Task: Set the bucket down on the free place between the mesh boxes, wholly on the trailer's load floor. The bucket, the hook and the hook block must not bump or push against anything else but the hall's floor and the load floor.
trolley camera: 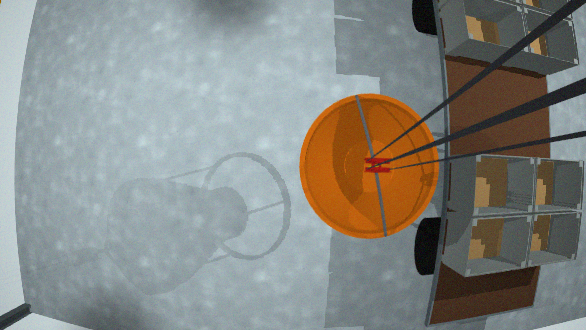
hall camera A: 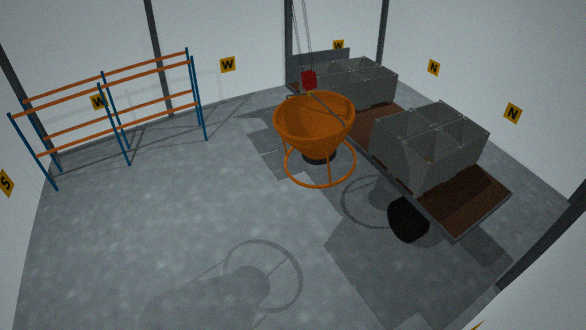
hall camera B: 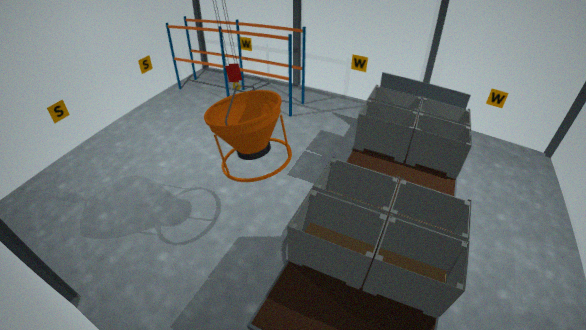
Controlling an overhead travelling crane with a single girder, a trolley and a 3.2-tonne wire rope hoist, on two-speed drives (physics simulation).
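Note:
The orange bucket [hall camera A: 314, 142] [hall camera B: 245, 132] [trolley camera: 322, 167] hangs upright in the air from its grey bail on my hook [hall camera A: 310, 93] [hall camera B: 236, 86], under the red hook block [hall camera A: 309, 80] [hall camera B: 233, 73] [trolley camera: 377, 161]. Its foot ring is off the floor. In the trolley view the bucket is left of the trailer's long edge, beside the free brown load floor [hall camera A: 361, 127] [hall camera B: 400, 169] [trolley camera: 492, 110]. This stretch lies between the near mesh boxes [hall camera A: 445, 155] [hall camera B: 330, 250] [trolley camera: 459, 200] and the far mesh boxes [hall camera A: 345, 92] [hall camera B: 382, 132] [trolley camera: 465, 47]. The hook is hidden in the trolley view.
A blue and orange rack [hall camera A: 120, 131] [hall camera B: 290, 75] stands by the west wall. A grey headboard [hall camera A: 325, 57] [hall camera B: 425, 90] rises at the trailer's far end. Black wheels [hall camera A: 407, 220] [trolley camera: 427, 246] show at the trailer's side near the bucket.

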